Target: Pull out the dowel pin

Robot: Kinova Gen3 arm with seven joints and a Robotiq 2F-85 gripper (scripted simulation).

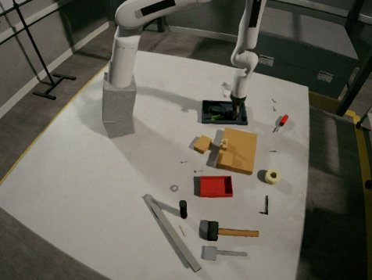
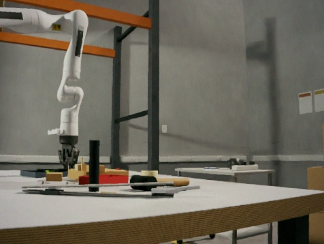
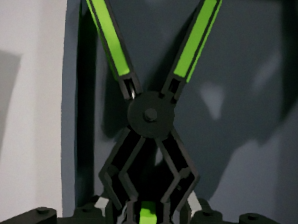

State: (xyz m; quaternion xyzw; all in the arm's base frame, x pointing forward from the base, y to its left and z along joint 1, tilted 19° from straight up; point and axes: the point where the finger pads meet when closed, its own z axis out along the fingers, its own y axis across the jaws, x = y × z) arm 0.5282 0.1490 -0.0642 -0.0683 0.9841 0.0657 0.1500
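The dark blue tray lies 5 cm behind my hand, 2 cm to the left of it and 1 cm below it. Also, from my hand: pale wooden block: 21 cm to the right, 2 cm behind, 2 cm above; wooden bench board: 20 cm to the right, 3 cm ahead; dowel pin: 21 cm to the right, 4 cm above, 2 cm behind.
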